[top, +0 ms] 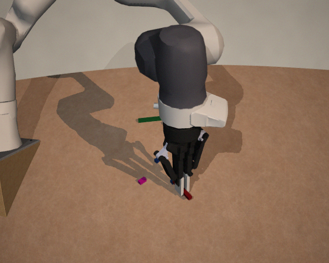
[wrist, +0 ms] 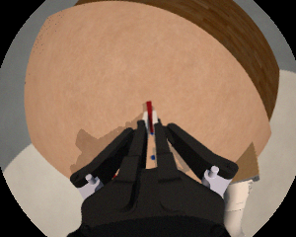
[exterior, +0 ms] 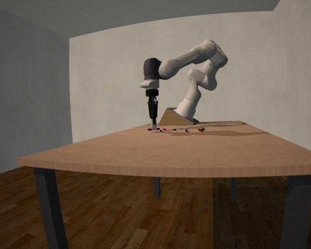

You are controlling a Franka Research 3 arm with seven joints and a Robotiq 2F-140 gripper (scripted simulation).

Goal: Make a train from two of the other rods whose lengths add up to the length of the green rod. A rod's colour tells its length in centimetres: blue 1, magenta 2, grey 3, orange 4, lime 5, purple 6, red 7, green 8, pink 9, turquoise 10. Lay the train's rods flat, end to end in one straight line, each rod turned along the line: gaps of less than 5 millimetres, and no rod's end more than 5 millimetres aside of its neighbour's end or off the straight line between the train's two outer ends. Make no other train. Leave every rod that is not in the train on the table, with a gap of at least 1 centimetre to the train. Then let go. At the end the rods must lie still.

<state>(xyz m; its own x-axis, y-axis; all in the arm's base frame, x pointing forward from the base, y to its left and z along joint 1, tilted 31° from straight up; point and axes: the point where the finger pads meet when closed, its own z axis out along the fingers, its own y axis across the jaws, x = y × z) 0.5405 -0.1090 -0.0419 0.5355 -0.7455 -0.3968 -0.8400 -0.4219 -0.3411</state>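
Right now my hand is 10 cm past the magenta rod, 4 cm to the right of it and 4 cm above it. From my hand the other things lie so: purple rod 19 cm to the left, 4 cm below; then green rod 28 cm to the left, 8 cm behind, 4 cm below.
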